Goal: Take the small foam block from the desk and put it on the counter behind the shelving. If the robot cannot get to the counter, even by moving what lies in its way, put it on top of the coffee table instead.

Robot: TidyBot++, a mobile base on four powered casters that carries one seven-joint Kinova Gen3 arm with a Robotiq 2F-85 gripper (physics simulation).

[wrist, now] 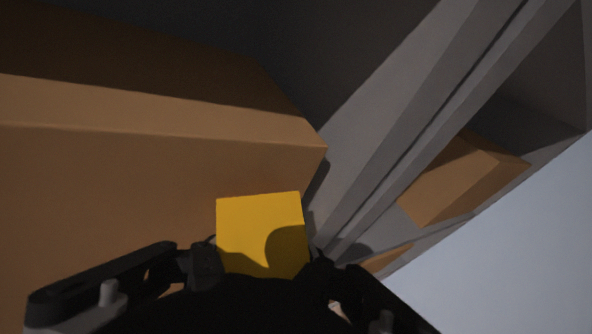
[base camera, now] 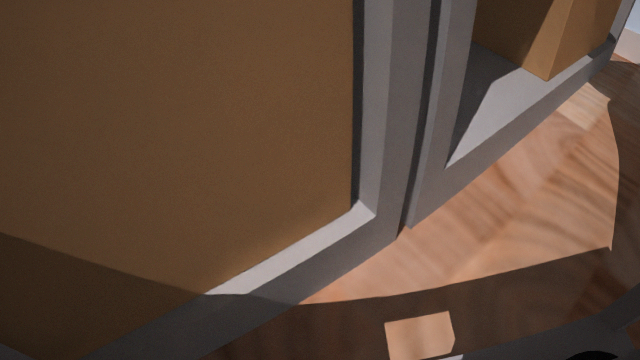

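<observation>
The small foam block is yellow and sits between the fingers of my gripper in the wrist view. The gripper is shut on it. A dark shadow covers part of the block's face. Grey shelving stands very near, in front of the base and right beyond the block. The desk, the counter and the coffee table do not show in either view.
A large brown box fills the near shelf bay, close behind the block. More brown boxes stand in the farther bays, one of them low down. Wooden floor runs along the shelving. A pale blue wall is at the right.
</observation>
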